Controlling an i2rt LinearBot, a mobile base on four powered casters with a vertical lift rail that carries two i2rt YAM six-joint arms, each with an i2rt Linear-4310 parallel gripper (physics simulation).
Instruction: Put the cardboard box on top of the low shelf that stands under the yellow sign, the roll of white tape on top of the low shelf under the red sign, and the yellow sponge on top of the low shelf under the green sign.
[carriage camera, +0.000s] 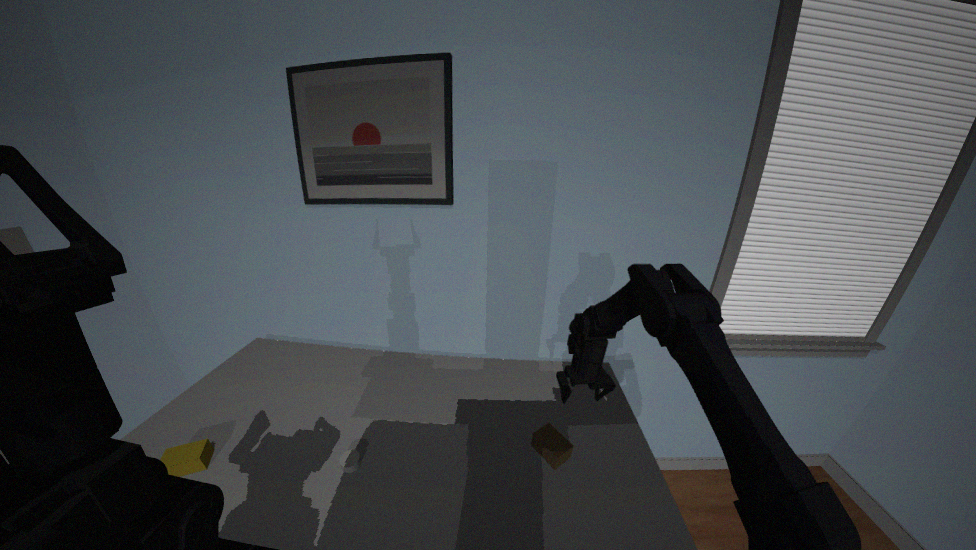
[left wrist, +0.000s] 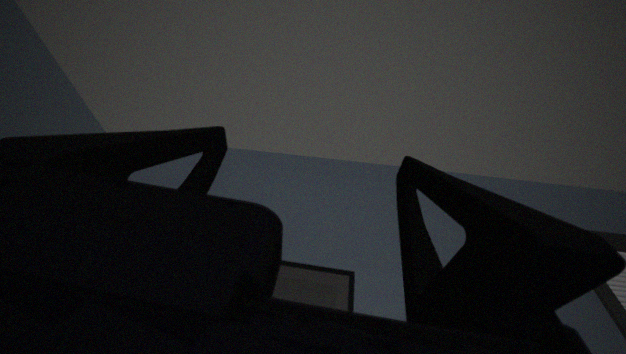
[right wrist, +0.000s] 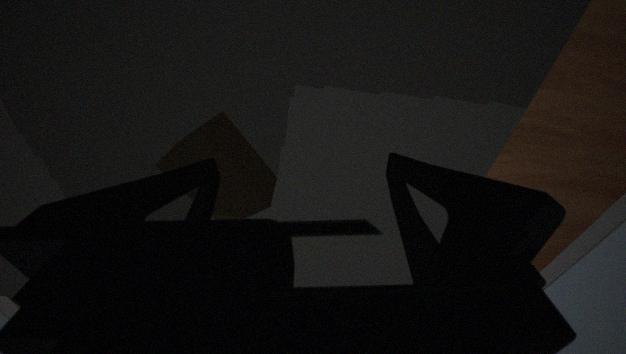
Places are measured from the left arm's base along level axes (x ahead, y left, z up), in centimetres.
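Pixels of known places: left gripper, fingertip midpoint: (left wrist: 312, 151); right gripper, fingertip midpoint: (carriage camera: 579, 400) (right wrist: 302, 165).
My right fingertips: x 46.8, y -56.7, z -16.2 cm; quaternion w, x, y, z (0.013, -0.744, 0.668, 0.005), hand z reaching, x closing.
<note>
For each thing: its top centre in the pictures, then the offset to it from my right fingertips. "pt": a spot on its surface instead. Level surfaces: height alone.
- cardboard box, top centre: (right wrist: 215, 187) (carriage camera: 552, 439) dx -7.2, dy +8.0, dz -6.5 cm
- grey table, surface height: dz -11.5 cm
- white tape roll, top centre: (carriage camera: 349, 458) dx -13.6, dy +59.8, dz -9.1 cm
- yellow sponge, top centre: (carriage camera: 182, 453) dx -20.1, dy +103.1, dz -7.0 cm
- window with white blinds, surface spot: (carriage camera: 846, 170) pt dx +27.9, dy -93.8, dz +66.2 cm
- Wooden floor, surface height: dz -83.5 cm
The cardboard box (carriage camera: 551, 445) (right wrist: 243, 175) sits turned at an angle on the grey table (carriage camera: 409, 505) (right wrist: 345, 135), in shadow. The white tape roll (carriage camera: 351, 459) is on the table left of the box in the carriage view. The yellow sponge (carriage camera: 184, 458) lies farther left, partly behind the left arm. My right gripper (carriage camera: 582, 399) (right wrist: 302, 165) is open and empty, pointing down above the table; in its wrist view the box shows behind the left-hand finger. My left gripper (left wrist: 312, 151) is open and empty, raised high and facing the wall and ceiling. No signs or low shelves show.
A blue wall with a framed picture (carriage camera: 443, 136) stands behind the table. A window with white blinds (carriage camera: 846, 170) is at the right. Wooden floor (carriage camera: 703, 502) (right wrist: 565, 115) shows past the table's right edge. Arm shadows fall across the table.
</note>
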